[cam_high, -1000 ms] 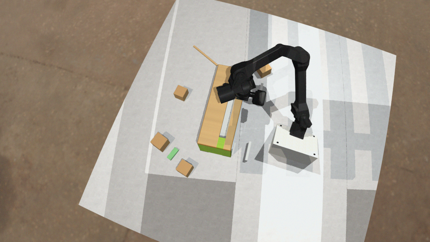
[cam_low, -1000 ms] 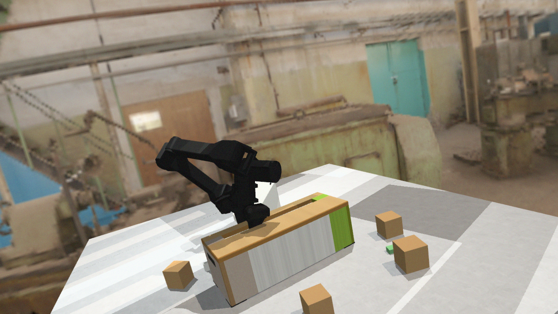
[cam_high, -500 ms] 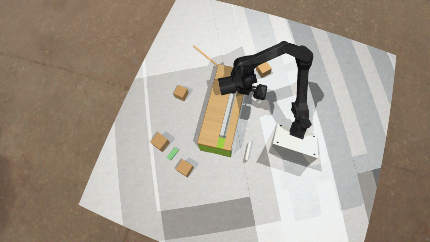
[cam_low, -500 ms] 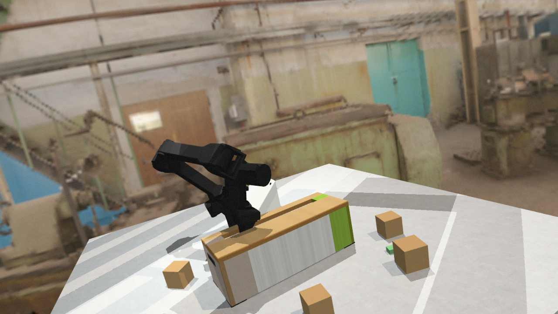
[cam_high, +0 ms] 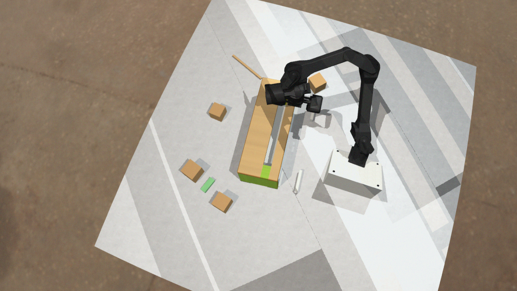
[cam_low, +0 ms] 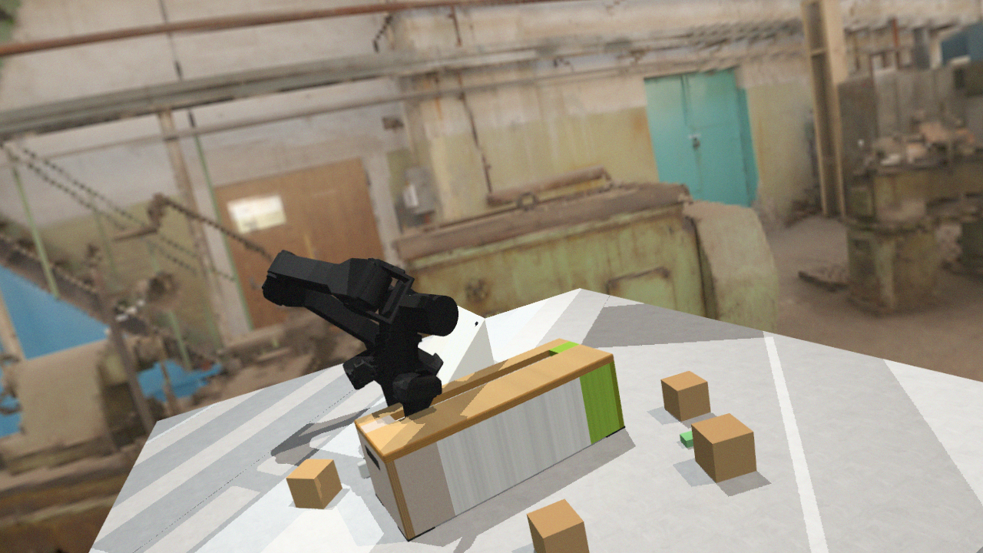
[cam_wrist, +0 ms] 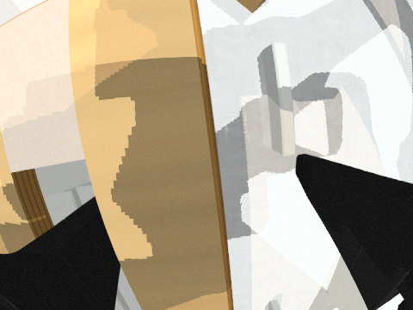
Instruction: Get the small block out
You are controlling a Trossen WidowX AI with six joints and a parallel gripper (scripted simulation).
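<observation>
Now: gripper tip 30 mm short of the yellow block, 20 mm to the left of it and 30 mm above it. Round my gripper tip: thin wooden stick (270 mm ahead, 130 mm to the right, 80 mm below); then flat green piece (200 mm ahead, 400 mm to the left, 80 mm below); then wooden box (20 mm ahead, 120 mm to the left, 30 mm below).
</observation>
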